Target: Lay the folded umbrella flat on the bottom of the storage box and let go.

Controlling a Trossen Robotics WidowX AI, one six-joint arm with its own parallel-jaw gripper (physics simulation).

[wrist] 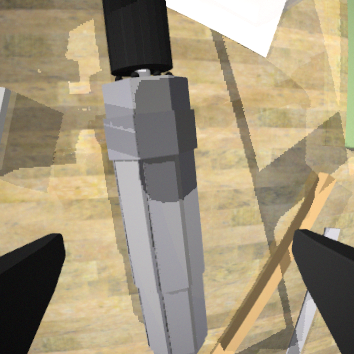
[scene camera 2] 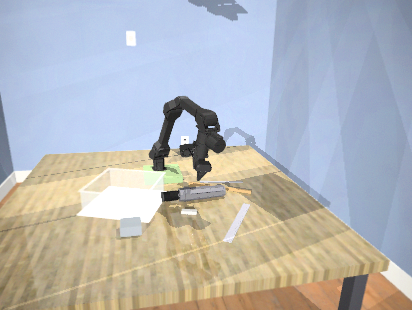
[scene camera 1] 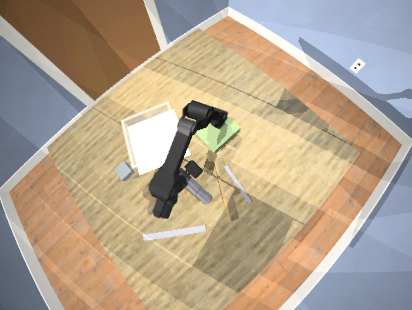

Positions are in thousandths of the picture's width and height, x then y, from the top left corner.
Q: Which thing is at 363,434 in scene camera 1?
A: A storage box.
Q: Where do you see a folded umbrella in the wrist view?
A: At 422,363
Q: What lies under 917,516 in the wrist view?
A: A thin wooden stick.
